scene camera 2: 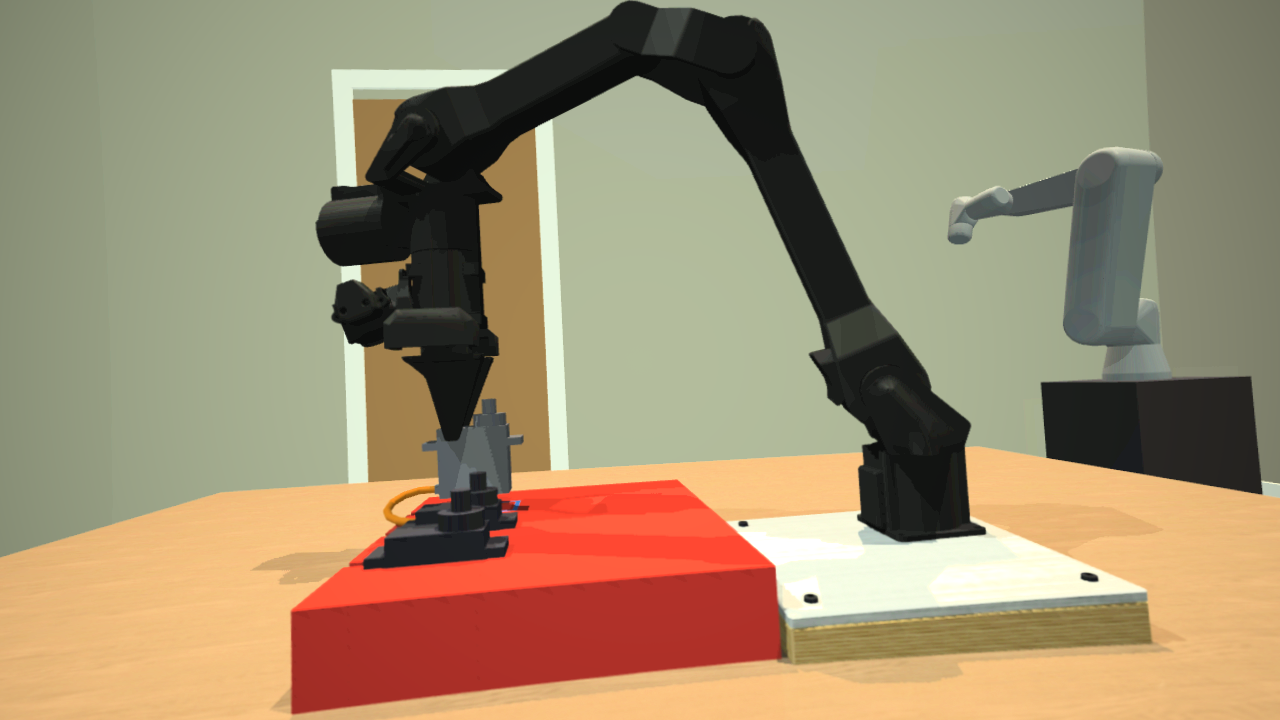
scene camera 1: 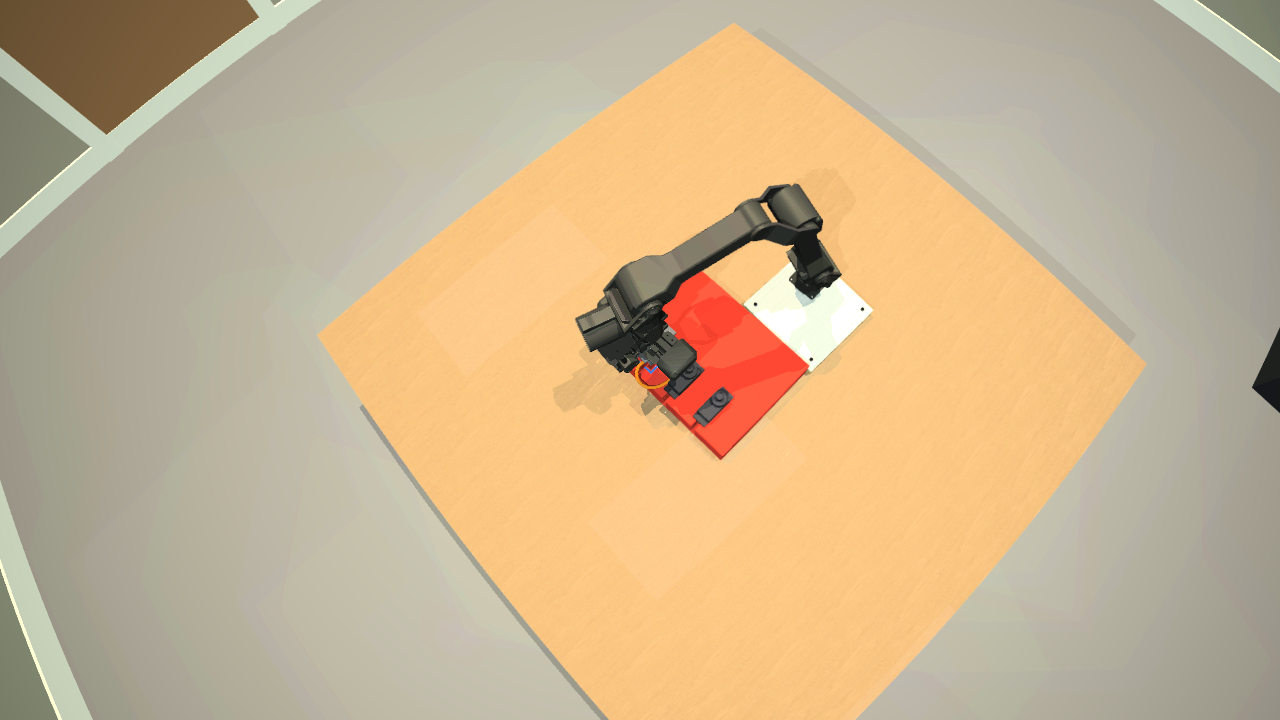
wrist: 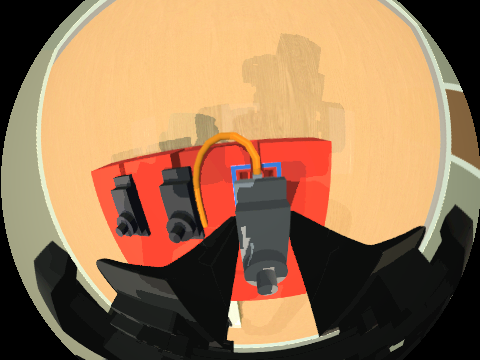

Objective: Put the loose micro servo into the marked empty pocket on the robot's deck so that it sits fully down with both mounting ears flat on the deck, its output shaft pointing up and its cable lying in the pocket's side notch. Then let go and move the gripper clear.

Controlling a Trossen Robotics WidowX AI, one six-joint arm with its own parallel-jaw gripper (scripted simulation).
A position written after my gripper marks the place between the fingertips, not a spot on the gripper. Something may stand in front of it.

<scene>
In view: my gripper (scene camera 2: pixel 455 439), a grey micro servo (scene camera 2: pixel 486 445) and a red deck (scene camera 2: pixel 606 580).
The grey micro servo shows as well in the wrist view (wrist: pixel 263 214). My gripper shows as well in scene camera 1 (scene camera 1: pixel 649 347) and in the wrist view (wrist: pixel 262 220). The red deck is seen too in scene camera 1 (scene camera 1: pixel 737 351) and in the wrist view (wrist: pixel 157 250).
</scene>
